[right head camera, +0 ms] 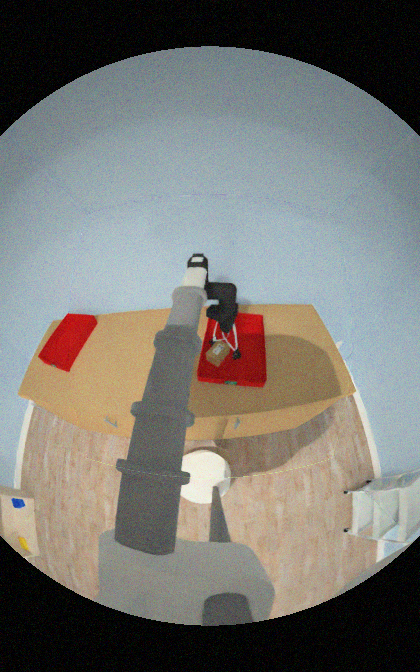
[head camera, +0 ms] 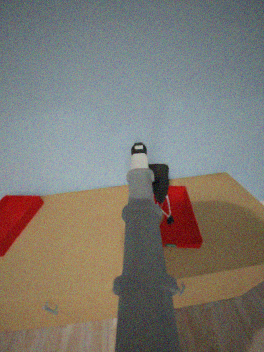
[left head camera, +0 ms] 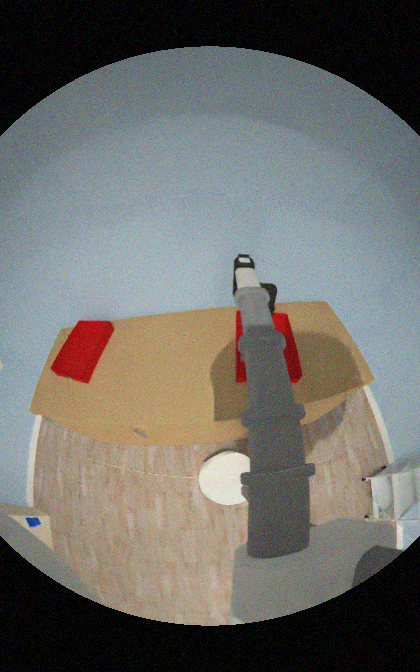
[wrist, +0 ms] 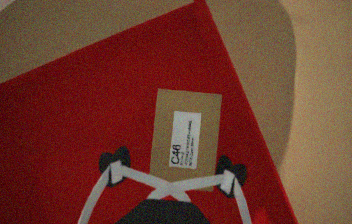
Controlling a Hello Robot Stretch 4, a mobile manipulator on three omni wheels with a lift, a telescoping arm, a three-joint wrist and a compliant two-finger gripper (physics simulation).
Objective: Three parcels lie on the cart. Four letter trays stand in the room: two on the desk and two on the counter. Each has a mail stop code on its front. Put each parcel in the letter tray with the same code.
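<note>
A brown parcel with a white label reading C46 lies in the right red letter tray. My gripper points down over that tray and is open. Its fingertips stand apart on either side of the parcel's near end, with a gap at the left one. In the head camera view the arm hides the parcel. A second red tray stands at the left of the same wooden top. The codes on both tray fronts are too small to read.
The wooden furniture stands against a blue wall. A round white disc is low before it. A pale surface with a blue item and a yellow item is at lower left.
</note>
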